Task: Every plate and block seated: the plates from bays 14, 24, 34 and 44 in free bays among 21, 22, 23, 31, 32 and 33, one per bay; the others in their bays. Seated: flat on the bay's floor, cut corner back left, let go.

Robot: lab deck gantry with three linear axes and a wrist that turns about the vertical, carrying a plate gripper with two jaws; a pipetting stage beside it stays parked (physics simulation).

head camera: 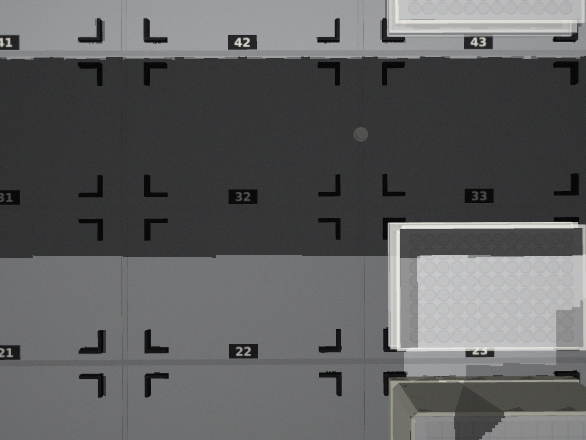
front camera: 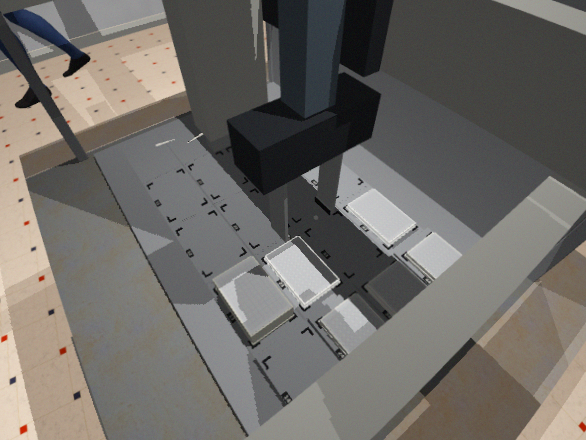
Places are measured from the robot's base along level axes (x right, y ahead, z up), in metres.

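Where they show: gripper, fingertip midpoint: (front camera: 303,219); robot's base, origin of the base link: (front camera: 148,186).
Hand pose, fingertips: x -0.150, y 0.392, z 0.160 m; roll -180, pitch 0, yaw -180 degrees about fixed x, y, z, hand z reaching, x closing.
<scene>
Things, the pixels of their centre, and the offset from my fingertips.
- clear-rimmed white plate, body centre: (head camera: 485,285) (front camera: 301,269) dx +0.000, dy +0.000, dz -0.153 m
- shaded dark-looking plate, body centre: (front camera: 407,298) dx -0.107, dy +0.164, dz -0.139 m
- tall grey block, body centre: (front camera: 252,297) dx +0.107, dy +0.000, dz -0.139 m
A clear-rimmed white plate (front camera: 302,272) (head camera: 492,300) lies in bay 23, apparently flat inside its corner brackets; its cut corner cannot be made out. My gripper (front camera: 306,221) is open and empty, raised above the deck behind this plate, with its jaws wide apart; it does not show in the head view. A plate (front camera: 345,327) sits in bay 24, a shaded dark-looking plate (front camera: 397,287) in bay 34 and a white plate (front camera: 434,255) in bay 44, each partly hidden by the front beam. Bay 14 holds no plate. Bays 22, 32 and 33 hold no plate in the head view.
A tall grey block (front camera: 255,300) (head camera: 525,430) stands in bay 13, close beside the bay 23 plate. A white plate (front camera: 382,217) (head camera: 492,7) sits in bay 43. The front beam (front camera: 450,300) crosses the near side; a grey column (front camera: 220,70) stands at the back.
</scene>
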